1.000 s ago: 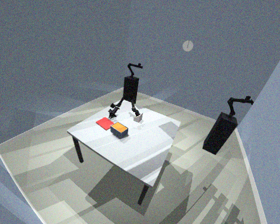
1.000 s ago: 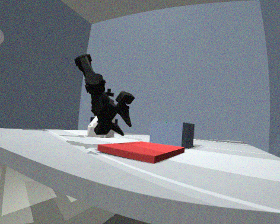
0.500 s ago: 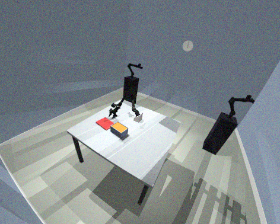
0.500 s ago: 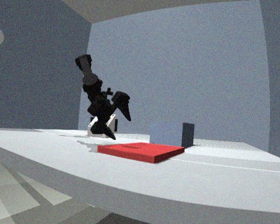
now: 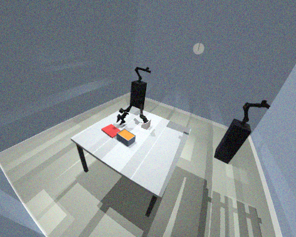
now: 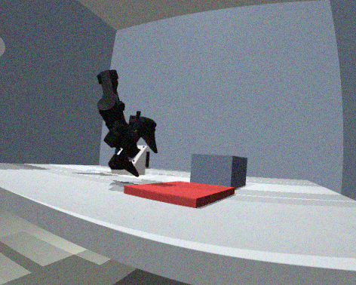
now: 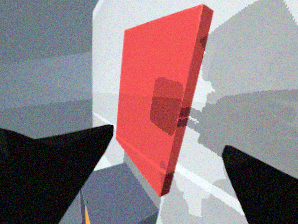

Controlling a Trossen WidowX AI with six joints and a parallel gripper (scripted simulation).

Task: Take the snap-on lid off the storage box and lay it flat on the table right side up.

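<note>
The red lid lies 12 cm ahead of my gripper tip and 5 cm below it. From my gripper tip the other things lie so: blue-grey storage box: 12 cm ahead, 28 cm to the left, 1 cm below.
</note>
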